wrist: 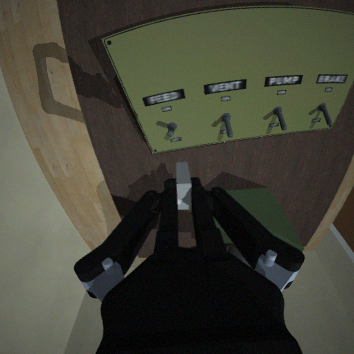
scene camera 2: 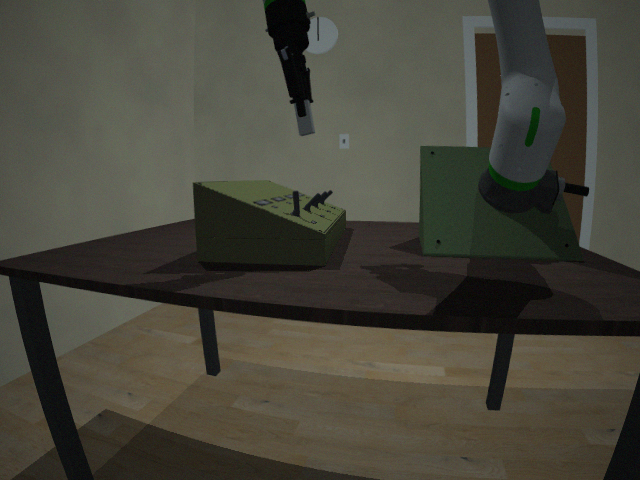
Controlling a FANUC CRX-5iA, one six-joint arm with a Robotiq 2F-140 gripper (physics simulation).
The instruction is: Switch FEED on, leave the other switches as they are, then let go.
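Places are measured from the arm's base along level axes (x ahead, y left, z up), in millimetres.
Pixels of known places: gripper, between the fingertips: point(wrist: 181, 171) point(scene camera 2: 307, 134); arm's base, origin of its link: point(wrist: 239, 258) point(scene camera 2: 508, 189).
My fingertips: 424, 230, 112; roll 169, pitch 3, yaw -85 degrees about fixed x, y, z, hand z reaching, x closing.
For each thing: its top centre in the pictures, then the offset to it from my fingertips, as dx, dy, dz. "*": a spot on its surface instead. Level surfaces: height alone.
- FEED switch lever, centre of its top: point(wrist: 169, 134) point(scene camera 2: 296, 190) +14, +26, -116
- label, a spot on its surface: point(wrist: 167, 108) * +58, +35, -149
- VENT lever, a spot on its surface: point(wrist: 228, 125) * +33, -93, -140
- PUMP lever, a spot on its surface: point(wrist: 281, 119) * +59, -208, -140
- BRAKE lever, a spot on its surface: point(wrist: 325, 115) * +86, -322, -142
- dark wooden table, height of its surface: dz -253
The FEED switch lever point(scene camera 2: 296, 203) point(wrist: 171, 129) stands upright in the scene view, tilted toward its ON label point(wrist: 167, 108) relative to the sloping panel. Its lower label shows uncovered in the wrist view. The VENT lever point(wrist: 228, 125), PUMP lever point(wrist: 281, 119) and BRAKE lever point(wrist: 325, 115) all lean the other way, toward the panel's lower edge. The levers sit on a yellow-green sloped console point(scene camera 2: 258, 235) point(wrist: 210, 45). My gripper point(scene camera 2: 306, 133) point(wrist: 181, 171) is shut with nothing between its fingers. It hangs well above the console, apart from all levers.
The console stands on a dark wooden table point(scene camera 2: 170, 258) point(wrist: 95, 145). A green angled block point(scene camera 2: 449, 201) point(wrist: 260, 210) stands to its right in the scene view, behind the arm's grey lower section point(scene camera 2: 522, 129). A clock point(scene camera 2: 323, 36) and a door point(scene camera 2: 568, 103) are at the back wall.
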